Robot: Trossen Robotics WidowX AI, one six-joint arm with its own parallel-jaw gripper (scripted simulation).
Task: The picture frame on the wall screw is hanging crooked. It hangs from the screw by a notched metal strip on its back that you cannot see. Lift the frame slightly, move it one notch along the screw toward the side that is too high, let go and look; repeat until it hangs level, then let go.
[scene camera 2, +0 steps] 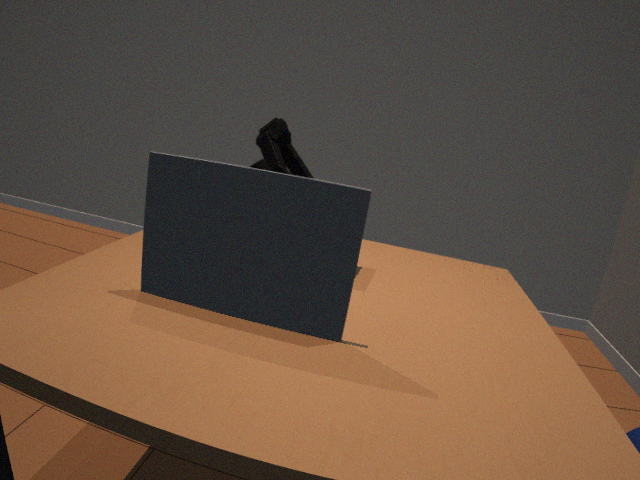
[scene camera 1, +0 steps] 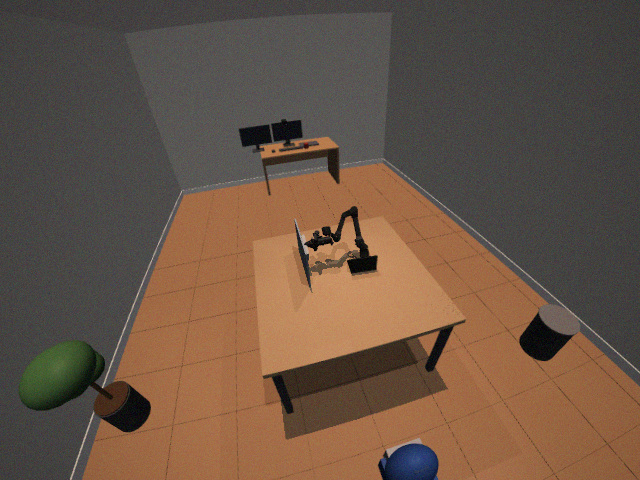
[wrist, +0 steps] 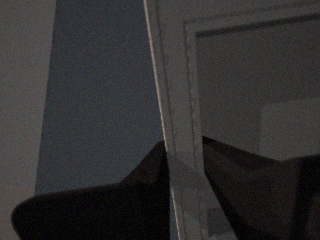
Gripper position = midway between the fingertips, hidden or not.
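There is a picture frame (wrist: 238, 79), and my gripper (wrist: 180, 144) carries it. Scene camera 2 does not show the picture frame, hidden by a wall panel. That wall panel (scene camera 2: 282, 250) is visible to me, and I find the panel (wrist: 101, 117) again from the wrist.
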